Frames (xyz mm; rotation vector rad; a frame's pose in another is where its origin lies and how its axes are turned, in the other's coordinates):
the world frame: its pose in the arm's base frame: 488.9 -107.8 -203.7 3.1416 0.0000 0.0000
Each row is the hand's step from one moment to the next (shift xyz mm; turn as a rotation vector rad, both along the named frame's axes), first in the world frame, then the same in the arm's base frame.
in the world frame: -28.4 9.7 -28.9 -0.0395 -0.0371 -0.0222
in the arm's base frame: -28.4 -9.7 28.9 -0.0395 0.0371 0.0222
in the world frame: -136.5 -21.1 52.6 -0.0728 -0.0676 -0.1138
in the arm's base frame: -136.5 21.1 -52.6 -0.0728 0.0676 0.1138
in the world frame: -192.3 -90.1 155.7 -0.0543 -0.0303 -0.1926
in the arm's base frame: -192.3 90.1 -155.7 -0.0543 0.0303 0.1926
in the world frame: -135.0 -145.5 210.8 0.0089 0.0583 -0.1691
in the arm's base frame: -135.0 145.5 -210.8 0.0089 -0.0583 0.1691
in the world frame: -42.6 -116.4 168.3 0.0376 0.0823 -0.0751
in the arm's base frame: -42.6 116.4 -168.3 0.0376 -0.0823 0.0751
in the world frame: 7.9 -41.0 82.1 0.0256 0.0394 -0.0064
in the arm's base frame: 7.9 41.0 -82.1 0.0256 -0.0394 0.0064
